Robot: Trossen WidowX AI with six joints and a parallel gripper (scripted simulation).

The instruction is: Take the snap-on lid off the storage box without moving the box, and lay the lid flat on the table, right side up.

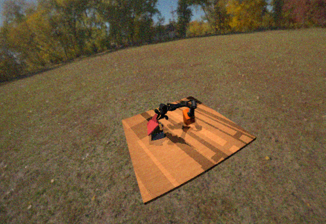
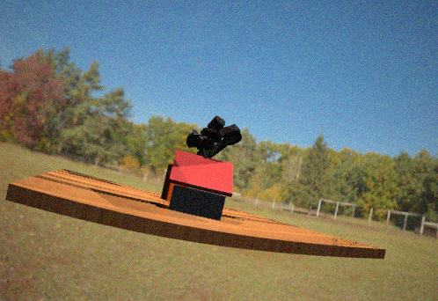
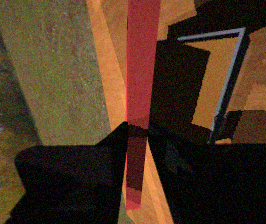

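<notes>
Right now my gripper tip is 60 mm short of the red lid, 50 mm above it and 20 mm to the left of it. Also, from my gripper tip: blue-grey storage box: 170 mm below, 30 mm ahead.
</notes>
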